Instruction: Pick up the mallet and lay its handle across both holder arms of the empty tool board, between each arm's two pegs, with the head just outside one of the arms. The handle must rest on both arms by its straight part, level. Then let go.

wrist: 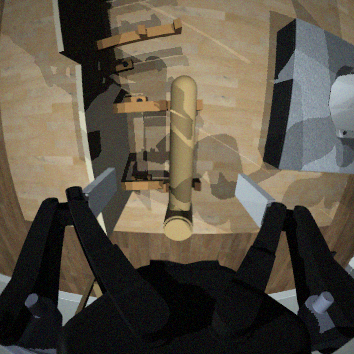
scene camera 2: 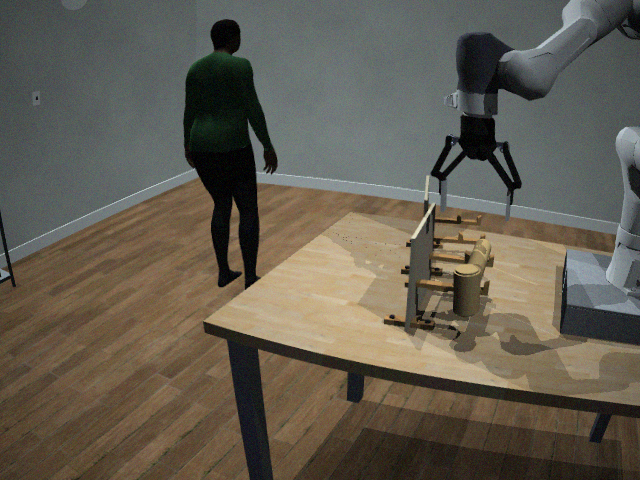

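Note:
The tan mallet (scene camera 2: 466, 291) (wrist: 182, 140) lies with its handle across both arms of the nearer tool board (scene camera 2: 421, 258) (wrist: 107, 125). The handle crosses the near arm (scene camera 2: 434, 284) (wrist: 142, 185) and the far arm (scene camera 2: 448, 257) (wrist: 137, 107), between the pegs that show on each side of it. It looks about level. The head hangs just outside the near arm, at the camera side in scene camera 2. My gripper (scene camera 2: 475, 213) (wrist: 176, 181) is wide open and empty, well above the mallet, with its fingers apart on either side of the handle line.
A second board (scene camera 2: 427, 191) with its own wooden arms (scene camera 2: 460, 220) (wrist: 142, 36) stands behind the first. The robot's base block (scene camera 2: 594, 310) (wrist: 305, 100) is on the right of the table (scene camera 2: 310, 310). A person in a green top (scene camera 2: 219, 103) stands on the floor beyond the table.

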